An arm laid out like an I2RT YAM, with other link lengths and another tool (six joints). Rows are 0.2 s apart.
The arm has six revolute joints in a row. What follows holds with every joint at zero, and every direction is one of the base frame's.
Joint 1 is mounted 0.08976 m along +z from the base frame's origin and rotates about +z.
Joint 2 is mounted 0.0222 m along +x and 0.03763 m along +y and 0.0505 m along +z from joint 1 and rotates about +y.
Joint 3 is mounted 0.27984 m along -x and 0.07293 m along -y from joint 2 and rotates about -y.
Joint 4 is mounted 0.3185 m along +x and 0.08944 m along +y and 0.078 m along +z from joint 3 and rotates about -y.
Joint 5 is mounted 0.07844 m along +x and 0.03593 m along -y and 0.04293 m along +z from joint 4 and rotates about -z.
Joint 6 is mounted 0.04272 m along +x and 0.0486 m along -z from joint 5 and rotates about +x.
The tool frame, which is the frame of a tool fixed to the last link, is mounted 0.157 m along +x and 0.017 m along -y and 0.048 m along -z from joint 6; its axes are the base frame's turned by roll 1.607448, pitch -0.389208 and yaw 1.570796 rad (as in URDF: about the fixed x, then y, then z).
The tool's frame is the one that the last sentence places.
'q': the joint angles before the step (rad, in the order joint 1, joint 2, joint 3, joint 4, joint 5, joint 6). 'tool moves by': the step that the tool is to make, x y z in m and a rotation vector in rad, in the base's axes. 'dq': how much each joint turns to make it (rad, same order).
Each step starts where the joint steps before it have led.
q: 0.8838, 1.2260, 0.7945, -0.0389, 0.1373, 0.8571
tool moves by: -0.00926, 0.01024, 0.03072, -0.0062, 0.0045, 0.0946
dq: -0.0041, -0.0039, 0.0964, -0.1037, -0.0877, -0.0455
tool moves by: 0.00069, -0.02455, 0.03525, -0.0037, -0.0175, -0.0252
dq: -0.0336, -0.0841, 0.0454, -0.1201, -0.0004, -0.0178
